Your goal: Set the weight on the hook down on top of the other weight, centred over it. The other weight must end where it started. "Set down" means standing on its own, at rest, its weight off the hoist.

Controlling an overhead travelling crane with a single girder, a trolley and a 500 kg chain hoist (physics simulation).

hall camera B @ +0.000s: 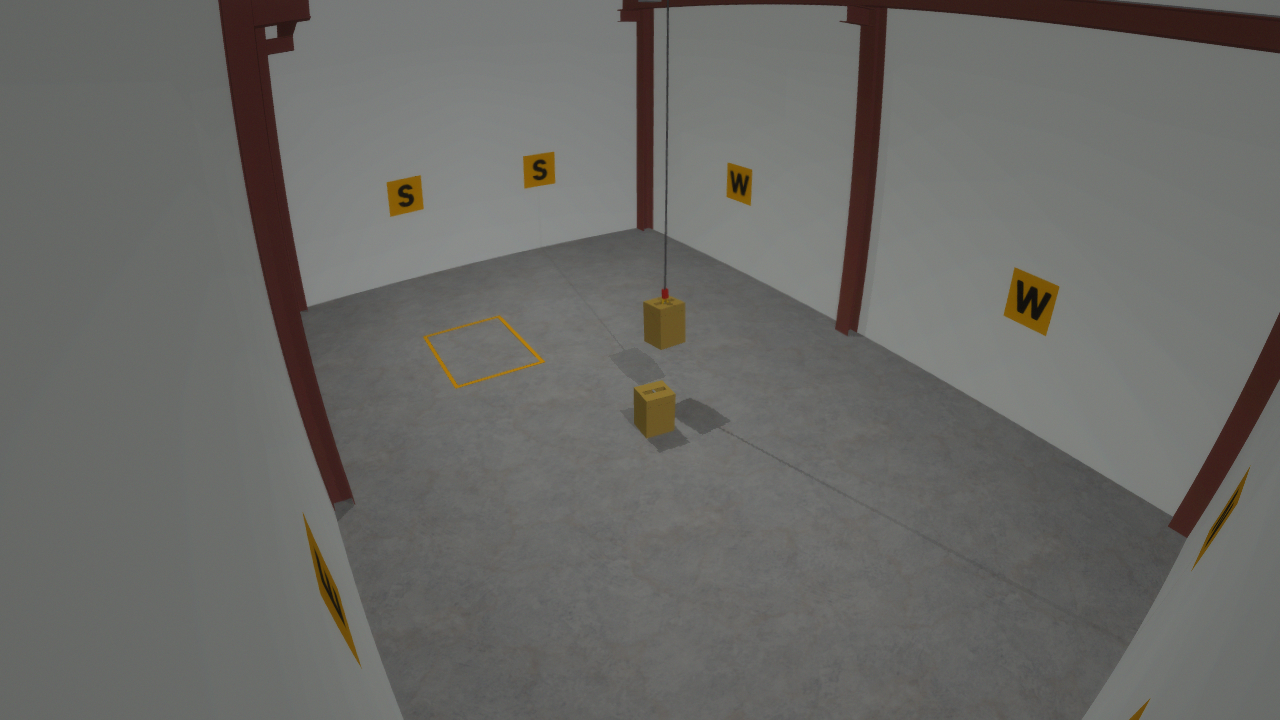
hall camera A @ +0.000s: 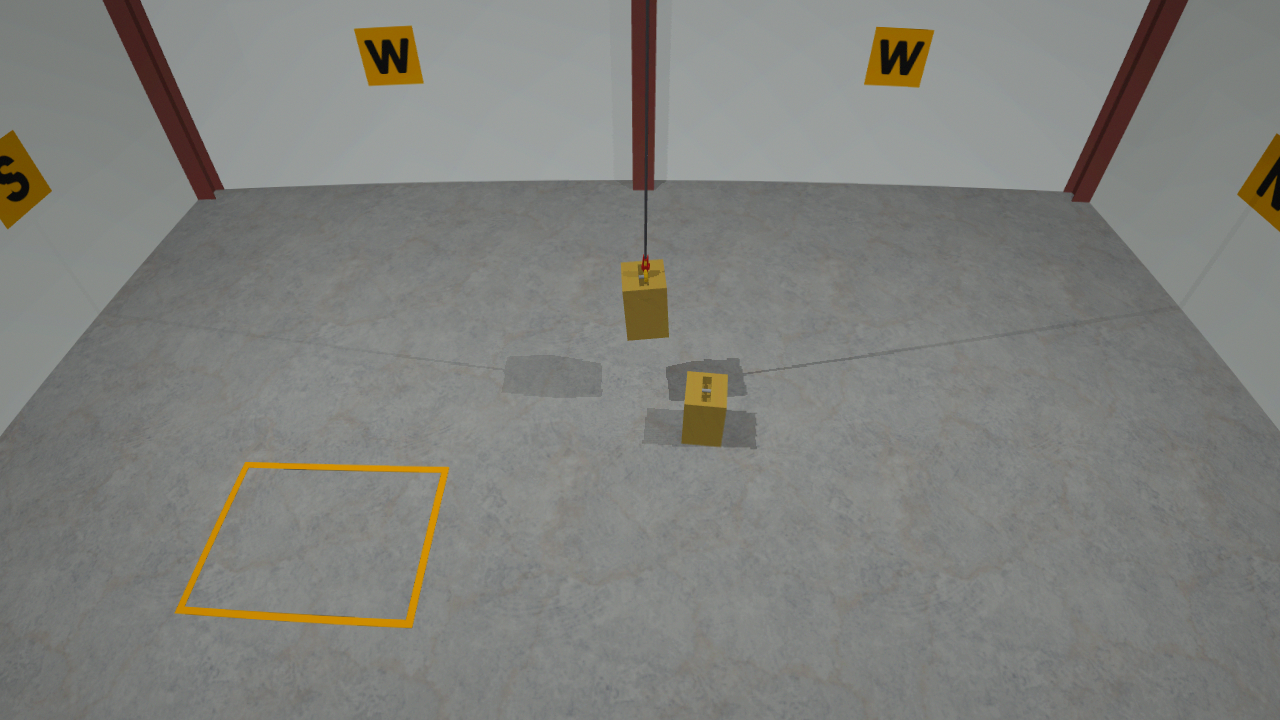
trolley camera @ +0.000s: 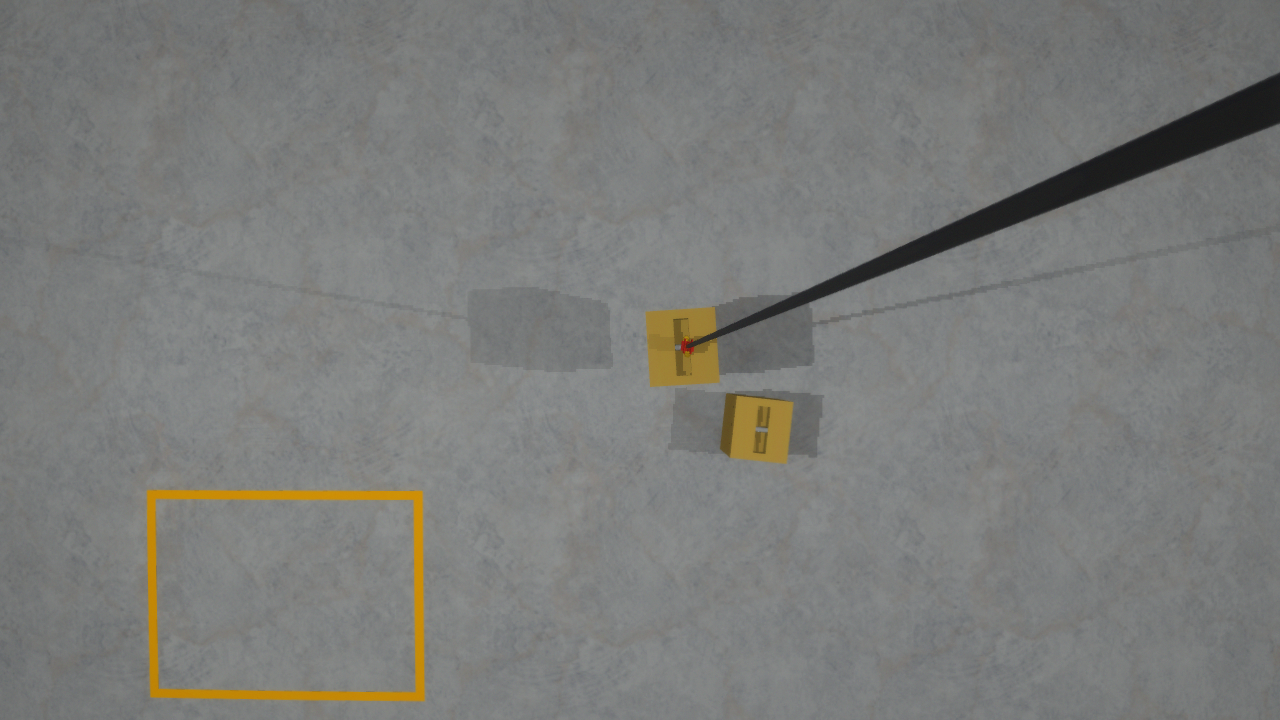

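Note:
A yellow block-shaped weight (hall camera A: 646, 313) (hall camera B: 664, 324) (trolley camera: 664, 367) hangs upright on the hook, well above the floor, with its shadows apart from it. My gripper, the red hook (hall camera A: 645, 264) (hall camera B: 665, 293) (trolley camera: 687, 346), is shut on the bar in this weight's top recess. The other yellow weight (hall camera A: 704, 425) (hall camera B: 654, 411) (trolley camera: 747, 429) stands upright on the floor, its bar and recess showing on top. In the trolley camera the hanging weight is up and left of the standing one, and their outlines do not overlap. In hall camera A it is behind and left of it.
An orange marked square (hall camera A: 435, 528) (hall camera B: 440, 362) (trolley camera: 418, 591) is on the floor, left of the weights in hall camera A. A dark red column (hall camera A: 643, 107) (hall camera B: 861, 179) stands at the W wall. The black chain (hall camera A: 646, 179) (hall camera B: 665, 179) (trolley camera: 966, 228) runs up from the hook.

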